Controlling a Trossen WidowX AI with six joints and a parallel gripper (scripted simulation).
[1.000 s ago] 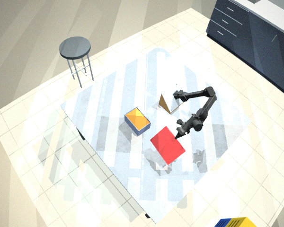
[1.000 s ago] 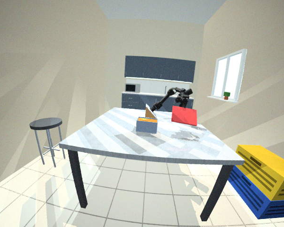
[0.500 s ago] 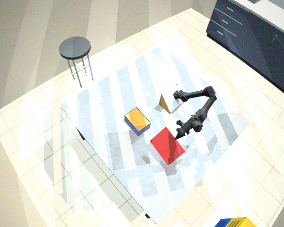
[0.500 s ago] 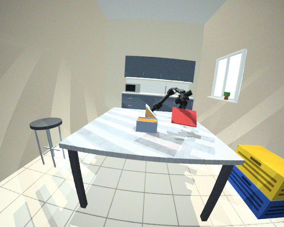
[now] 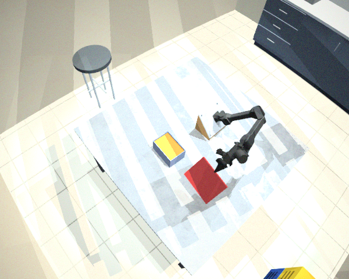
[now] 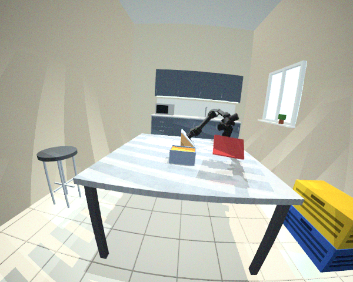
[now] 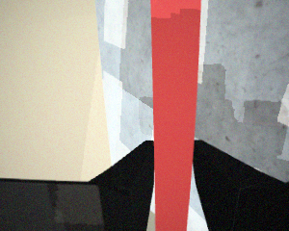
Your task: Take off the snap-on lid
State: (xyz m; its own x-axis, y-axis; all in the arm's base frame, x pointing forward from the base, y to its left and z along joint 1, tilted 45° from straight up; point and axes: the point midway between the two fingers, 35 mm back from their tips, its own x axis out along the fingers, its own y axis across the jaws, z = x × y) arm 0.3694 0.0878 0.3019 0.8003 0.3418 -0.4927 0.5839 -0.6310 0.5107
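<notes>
Right now my gripper tip is 60 mm short of the red lid, 50 mm above it and 20 mm to the left of it. The rest, counted from my gripper tip: grey-blue storage box 350 mm to the right, 150 mm below, 20 mm ahead.
</notes>
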